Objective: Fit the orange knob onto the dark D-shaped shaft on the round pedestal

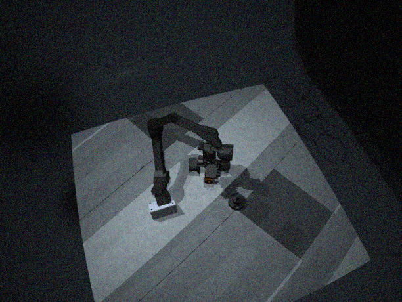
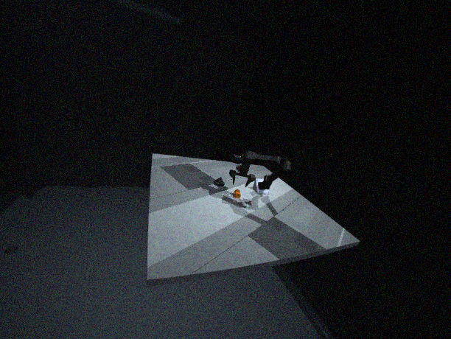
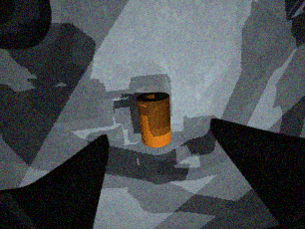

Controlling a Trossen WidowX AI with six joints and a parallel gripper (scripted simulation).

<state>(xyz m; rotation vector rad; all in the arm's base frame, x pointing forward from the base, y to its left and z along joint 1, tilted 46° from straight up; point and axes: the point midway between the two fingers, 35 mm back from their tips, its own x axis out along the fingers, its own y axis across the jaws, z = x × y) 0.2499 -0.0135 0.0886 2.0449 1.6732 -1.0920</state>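
My gripper tip is now 6 cm above the orange knob and 2 cm to the right of it. From my gripper tip the other things lie so: dark round pedestal (16 cm to the right, 8 cm ahead, 5 cm below).
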